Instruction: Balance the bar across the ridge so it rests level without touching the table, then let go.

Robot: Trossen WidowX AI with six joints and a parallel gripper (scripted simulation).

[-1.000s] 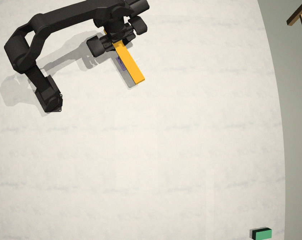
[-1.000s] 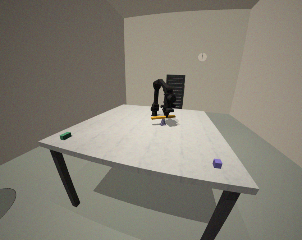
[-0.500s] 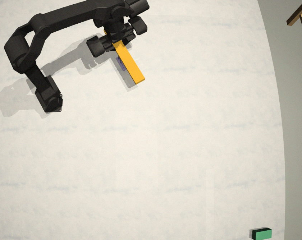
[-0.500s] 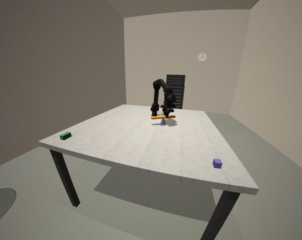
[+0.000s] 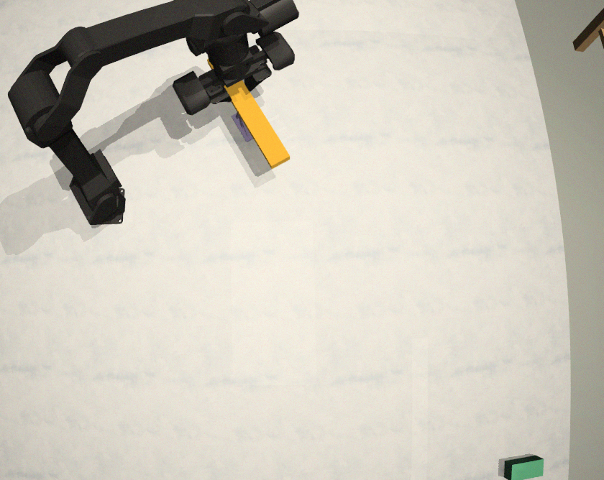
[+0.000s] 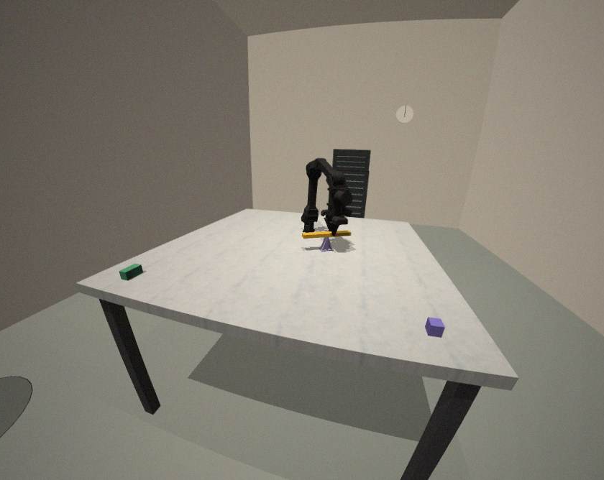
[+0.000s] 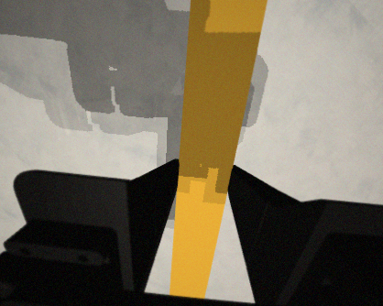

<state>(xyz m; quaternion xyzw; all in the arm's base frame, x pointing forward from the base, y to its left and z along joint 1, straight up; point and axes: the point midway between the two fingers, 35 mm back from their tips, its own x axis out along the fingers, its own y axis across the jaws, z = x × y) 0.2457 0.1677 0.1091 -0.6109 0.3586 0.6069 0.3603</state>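
Right now my gripper tip is 10 mm short of the orange bar and 20 mm to the left of it. The rest, counted from my gripper tip: purple cube (490 mm ahead, 330 mm to the left, 60 mm below); then green block (490 mm ahead, 670 mm to the right, 60 mm below).
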